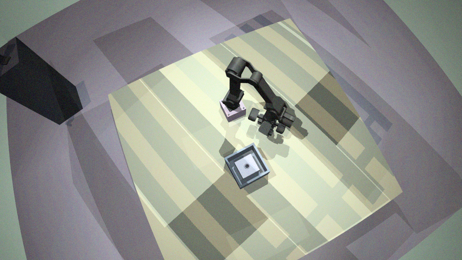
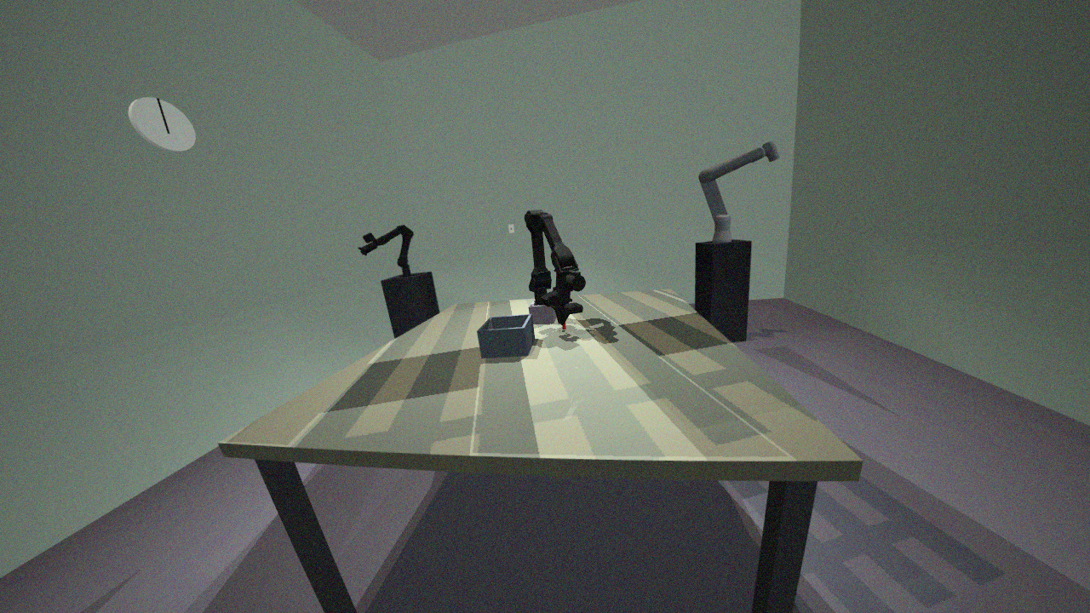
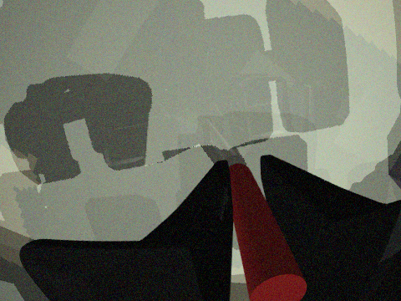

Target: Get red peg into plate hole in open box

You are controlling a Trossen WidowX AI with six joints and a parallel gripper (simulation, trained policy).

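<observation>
Right now my gripper tip is 19 cm to the left of the pale plate, 13 cm short of it and 2 cm below it. The rest, counted from my gripper tip: red peg 2 cm above, 1 cm to the left, 1 cm behind; then grey box 19 cm to the right, 13 cm ahead.
</observation>
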